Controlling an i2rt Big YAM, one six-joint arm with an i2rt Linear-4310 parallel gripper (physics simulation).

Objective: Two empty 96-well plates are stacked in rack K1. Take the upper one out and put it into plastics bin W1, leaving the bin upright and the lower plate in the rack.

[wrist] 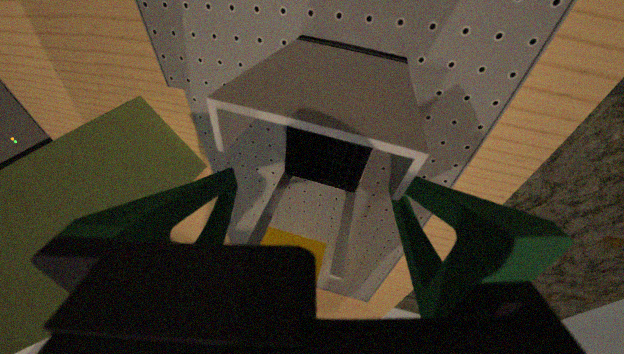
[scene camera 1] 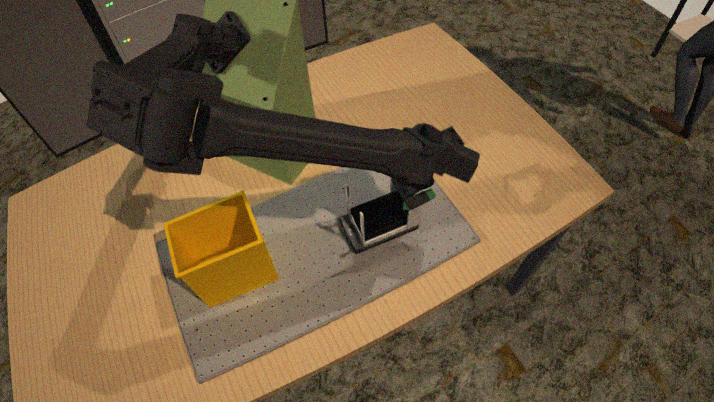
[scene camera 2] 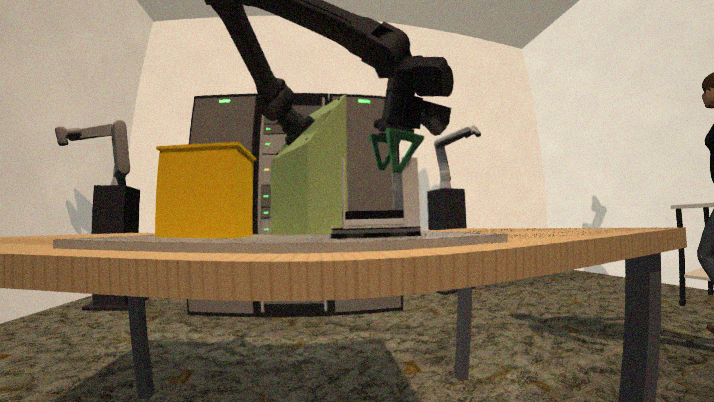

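Seen in the pictures: gripper, fingertip midpoint: (wrist: 312, 177) (scene camera 1: 393, 189) (scene camera 2: 388, 171); arm's base at its link origin: (scene camera 1: 225, 42) (scene camera 2: 300, 131).
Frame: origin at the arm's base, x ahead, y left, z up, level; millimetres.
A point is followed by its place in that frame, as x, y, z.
Note:
Rack K1 (scene camera 1: 362, 227) @[432, 24, -250] (scene camera 2: 411, 195) @[469, 140, -271] (wrist: 320, 80) @[420, 168, -247] stands on the perforated board, with upright pale walls and posts on a dark base. The black plates (scene camera 1: 380, 215) @[411, 91, -298] (scene camera 2: 374, 215) @[447, 76, -305] (wrist: 325, 157) @[404, 76, -297] lie low in it; I cannot tell the upper from the lower. My gripper (scene camera 2: 391, 170) @[417, 121, -219] (wrist: 312, 177) @[417, 121, -219] is open with nothing between its green fingers. It hangs above the plates, its tips near the height of the rack's upper wall edges. In scene camera 1 the arm partly hides it. Yellow bin W1 (scene camera 1: 240, 280) @[356, -241, -280] (scene camera 2: 205, 192) @[360, -227, -259] (wrist: 297, 242) @[320, -156, -328] stands upright, and no plate shows inside.
The grey perforated board (scene camera 1: 280, 310) @[437, -208, -344] (scene camera 2: 280, 243) @[518, -90, -345] (wrist: 240, 22) @[323, 196, -344] lies on the wooden table (scene camera 1: 450, 100) @[212, 542, -357] (scene camera 2: 300, 275) @[611, -75, -371]. A tall green block (scene camera 1: 295, 75) @[133, 88, -69] (scene camera 2: 307, 195) @[168, 1, -241] (wrist: 100, 175) @[137, 79, -237] stands behind, between bin and rack as seen in scene camera 2. The arm reaches over the board.

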